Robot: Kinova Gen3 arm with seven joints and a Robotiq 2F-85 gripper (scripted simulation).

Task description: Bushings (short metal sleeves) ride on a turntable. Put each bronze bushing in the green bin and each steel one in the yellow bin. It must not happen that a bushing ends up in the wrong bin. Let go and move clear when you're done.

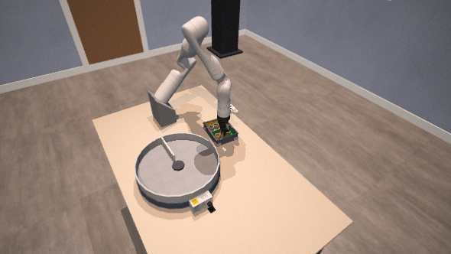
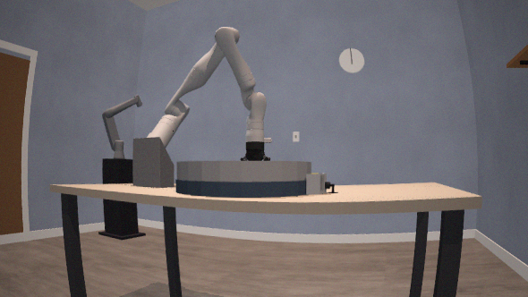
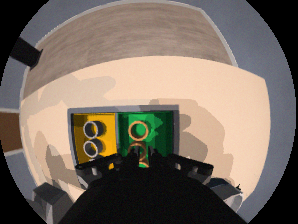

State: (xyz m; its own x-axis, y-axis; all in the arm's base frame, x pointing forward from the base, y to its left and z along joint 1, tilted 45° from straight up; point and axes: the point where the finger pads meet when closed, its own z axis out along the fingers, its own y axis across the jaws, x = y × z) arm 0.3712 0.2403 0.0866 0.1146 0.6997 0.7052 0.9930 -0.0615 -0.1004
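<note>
Right now my hand is 4 cm past the bin and 2 cm above it. Round my hand: grey turntable 10 cm ahead, 34 cm to the right, 1 cm above.
</note>
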